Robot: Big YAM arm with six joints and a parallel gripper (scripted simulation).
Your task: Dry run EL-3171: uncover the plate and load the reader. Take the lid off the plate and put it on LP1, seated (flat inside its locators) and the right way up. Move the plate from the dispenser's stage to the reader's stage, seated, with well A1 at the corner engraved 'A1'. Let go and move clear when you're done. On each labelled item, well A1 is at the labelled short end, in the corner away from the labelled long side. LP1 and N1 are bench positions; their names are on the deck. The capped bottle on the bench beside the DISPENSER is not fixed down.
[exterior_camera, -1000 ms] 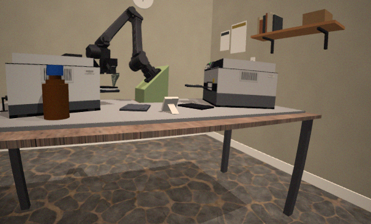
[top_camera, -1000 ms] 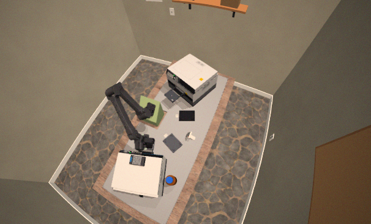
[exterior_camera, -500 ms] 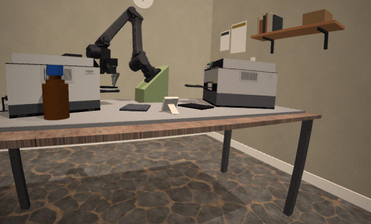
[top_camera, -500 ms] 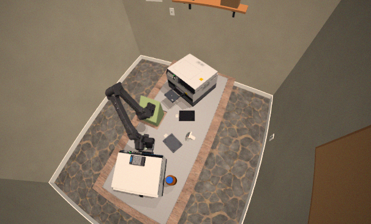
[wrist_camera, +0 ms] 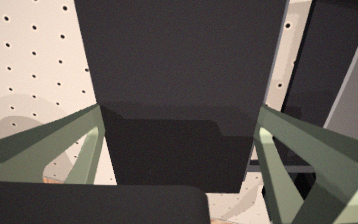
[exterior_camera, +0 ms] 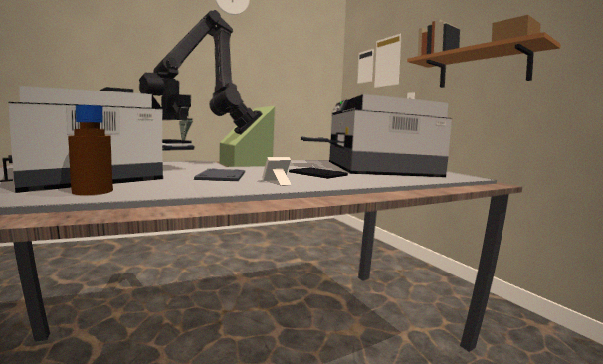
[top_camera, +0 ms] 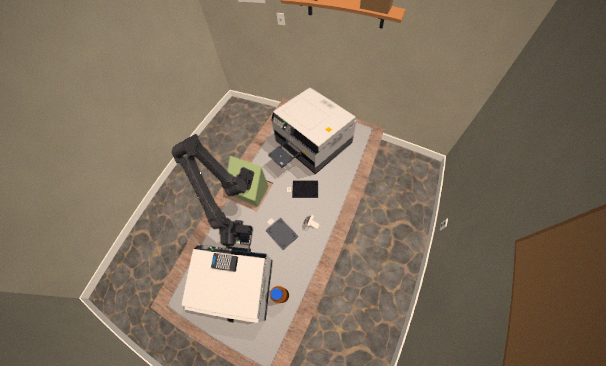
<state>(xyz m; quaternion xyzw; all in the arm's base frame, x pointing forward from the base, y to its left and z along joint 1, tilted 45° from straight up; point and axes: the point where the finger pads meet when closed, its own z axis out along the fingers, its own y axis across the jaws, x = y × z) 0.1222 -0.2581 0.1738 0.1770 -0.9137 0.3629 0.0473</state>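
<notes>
Now: hand right at the dark lid. Round my hand: lidded white well plate (10 mm below); brown capped bottle (360 mm ahead, 190 mm to the right, 20 mm above); grey pad (190 mm ahead, 130 mm to the left, 90 mm below).
</notes>
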